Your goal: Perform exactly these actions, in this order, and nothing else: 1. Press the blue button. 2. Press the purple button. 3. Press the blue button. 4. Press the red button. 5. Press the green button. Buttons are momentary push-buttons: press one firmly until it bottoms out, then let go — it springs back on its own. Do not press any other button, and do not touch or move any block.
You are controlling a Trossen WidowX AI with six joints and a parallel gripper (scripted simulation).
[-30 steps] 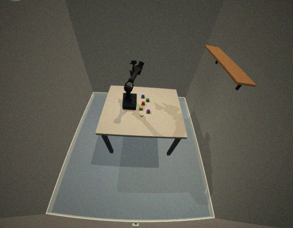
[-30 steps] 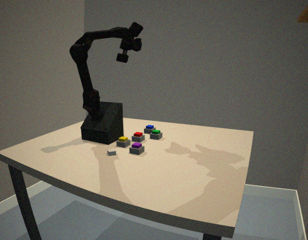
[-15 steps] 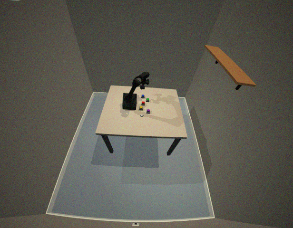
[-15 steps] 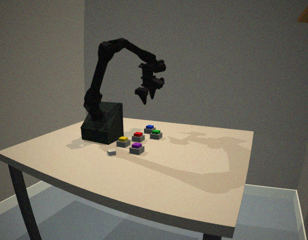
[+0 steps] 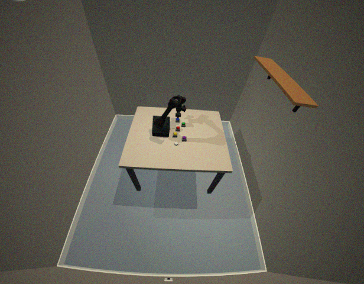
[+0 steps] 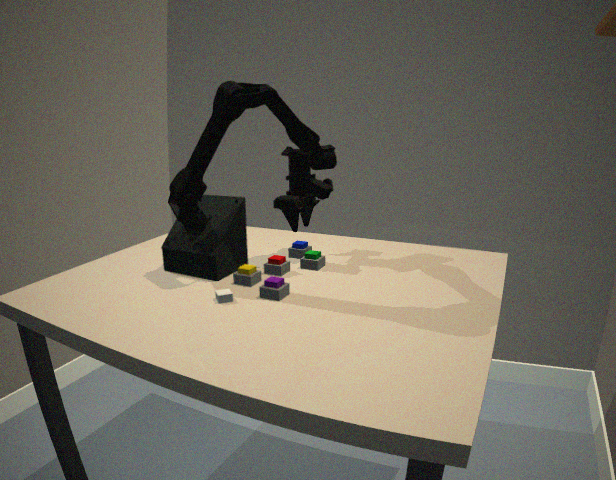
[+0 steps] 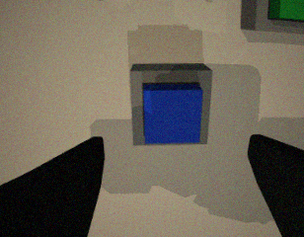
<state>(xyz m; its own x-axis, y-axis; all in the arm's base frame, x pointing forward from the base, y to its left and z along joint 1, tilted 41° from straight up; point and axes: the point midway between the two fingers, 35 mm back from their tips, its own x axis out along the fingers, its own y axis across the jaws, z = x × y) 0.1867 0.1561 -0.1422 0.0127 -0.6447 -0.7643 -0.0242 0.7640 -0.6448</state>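
Now: the blue button 40 mm below my gripper tip. Round my gripper tip: green button 70 mm ahead, 70 mm to the right, 40 mm below; yellow button 10 mm behind, 240 mm to the right, 40 mm below; red button 10 mm ahead, 150 mm to the right, 40 mm below.
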